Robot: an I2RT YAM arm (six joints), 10 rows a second.
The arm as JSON. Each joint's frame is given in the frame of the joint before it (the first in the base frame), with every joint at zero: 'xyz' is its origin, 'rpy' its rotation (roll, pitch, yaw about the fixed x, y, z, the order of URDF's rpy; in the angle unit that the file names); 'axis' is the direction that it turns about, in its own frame. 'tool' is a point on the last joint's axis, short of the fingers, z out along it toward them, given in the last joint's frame.
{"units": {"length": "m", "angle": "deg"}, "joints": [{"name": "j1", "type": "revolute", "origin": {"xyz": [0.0, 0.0, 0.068], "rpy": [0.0, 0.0, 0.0]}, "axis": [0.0, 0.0, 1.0]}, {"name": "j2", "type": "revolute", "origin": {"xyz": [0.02, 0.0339, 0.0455], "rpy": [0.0, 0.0, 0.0]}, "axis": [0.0, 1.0, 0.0]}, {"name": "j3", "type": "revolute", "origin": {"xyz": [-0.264, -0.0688, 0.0], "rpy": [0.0, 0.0, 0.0]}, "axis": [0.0, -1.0, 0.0]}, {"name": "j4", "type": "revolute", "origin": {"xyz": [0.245, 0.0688, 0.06], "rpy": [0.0, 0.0, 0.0]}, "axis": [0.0, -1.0, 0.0]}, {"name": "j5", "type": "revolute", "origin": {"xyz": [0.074, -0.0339, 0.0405], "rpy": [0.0, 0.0, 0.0]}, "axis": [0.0, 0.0, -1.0]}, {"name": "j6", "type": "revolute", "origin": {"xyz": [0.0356, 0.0, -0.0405], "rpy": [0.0, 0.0, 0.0]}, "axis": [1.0, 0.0, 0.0]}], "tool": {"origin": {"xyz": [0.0, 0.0, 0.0], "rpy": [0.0, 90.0, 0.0]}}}
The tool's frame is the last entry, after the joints.
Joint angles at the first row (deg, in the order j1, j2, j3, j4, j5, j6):
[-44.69, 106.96, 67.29, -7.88, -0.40, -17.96]
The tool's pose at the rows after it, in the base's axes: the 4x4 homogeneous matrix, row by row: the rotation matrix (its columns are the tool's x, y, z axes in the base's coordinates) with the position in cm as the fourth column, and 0 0 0 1 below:
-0.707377, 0.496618, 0.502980, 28.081; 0.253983, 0.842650, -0.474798, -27.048; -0.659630, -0.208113, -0.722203, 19.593; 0, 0, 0, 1
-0.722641, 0.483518, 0.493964, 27.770; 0.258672, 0.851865, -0.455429, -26.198; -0.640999, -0.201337, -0.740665, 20.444; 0, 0, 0, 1
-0.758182, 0.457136, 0.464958, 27.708; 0.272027, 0.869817, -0.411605, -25.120; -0.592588, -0.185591, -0.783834, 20.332; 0, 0, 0, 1
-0.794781, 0.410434, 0.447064, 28.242; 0.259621, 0.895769, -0.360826, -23.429; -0.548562, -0.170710, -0.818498, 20.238; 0, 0, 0, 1
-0.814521, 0.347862, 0.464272, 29.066; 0.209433, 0.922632, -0.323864, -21.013; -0.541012, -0.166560, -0.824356, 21.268; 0, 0, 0, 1
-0.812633, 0.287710, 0.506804, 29.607; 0.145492, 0.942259, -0.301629, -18.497; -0.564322, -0.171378, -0.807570, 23.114; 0, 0, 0, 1
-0.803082, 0.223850, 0.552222, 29.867; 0.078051, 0.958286, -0.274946, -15.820; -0.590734, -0.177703, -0.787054, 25.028; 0, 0, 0, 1
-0.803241, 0.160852, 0.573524, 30.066; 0.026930, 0.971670, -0.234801, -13.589; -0.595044, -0.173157, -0.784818, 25.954; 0, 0, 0, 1
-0.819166, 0.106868, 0.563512, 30.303; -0.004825, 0.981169, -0.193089, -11.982; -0.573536, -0.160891, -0.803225, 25.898; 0, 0, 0, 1
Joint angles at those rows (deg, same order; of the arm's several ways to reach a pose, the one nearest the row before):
[-43.97, 103.26, 67.29, -10.26, -0.43, -17.96]
[-43.38, 101.21, 67.31, -13.89, -0.47, -17.96]
[-42.24, 100.49, 67.31, -18.44, -0.45, -17.96]
[-39.72, 99.88, 67.26, -22.33, -0.47, -17.95]
[-35.92, 97.60, 67.22, -25.15, -0.58, -17.96]
[-32.07, 94.08, 67.22, -27.00, -0.78, -17.95]
[-28.01, 90.32, 67.22, -28.82, -0.95, -17.96]
[-24.47, 88.23, 67.22, -30.72, -1.37, -17.96]
[-21.76, 87.88, 67.22, -32.82, -1.69, -17.96]

